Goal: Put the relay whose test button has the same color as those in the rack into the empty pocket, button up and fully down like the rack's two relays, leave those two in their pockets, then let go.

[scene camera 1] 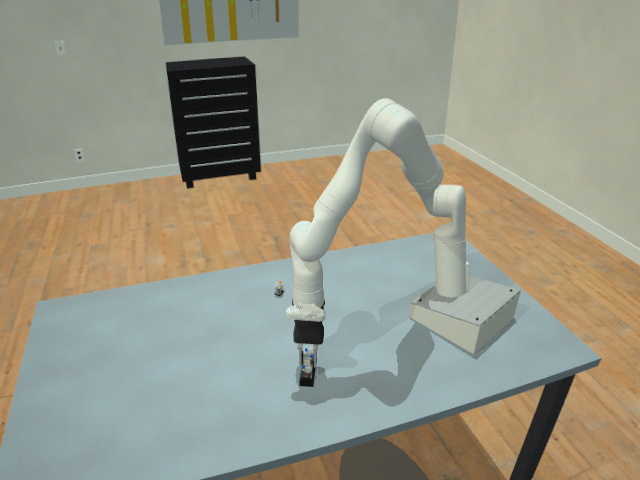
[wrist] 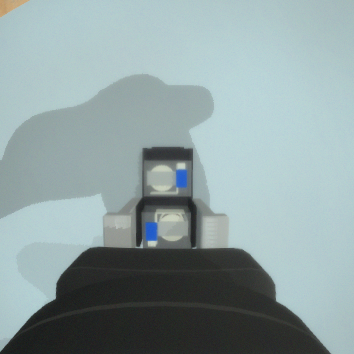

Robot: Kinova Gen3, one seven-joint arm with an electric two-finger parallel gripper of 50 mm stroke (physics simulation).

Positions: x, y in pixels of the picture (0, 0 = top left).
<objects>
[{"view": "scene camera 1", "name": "gripper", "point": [308, 364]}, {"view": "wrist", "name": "gripper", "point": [165, 214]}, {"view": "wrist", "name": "blue-button relay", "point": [162, 226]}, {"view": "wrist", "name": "black rack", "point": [155, 152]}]
</objects>
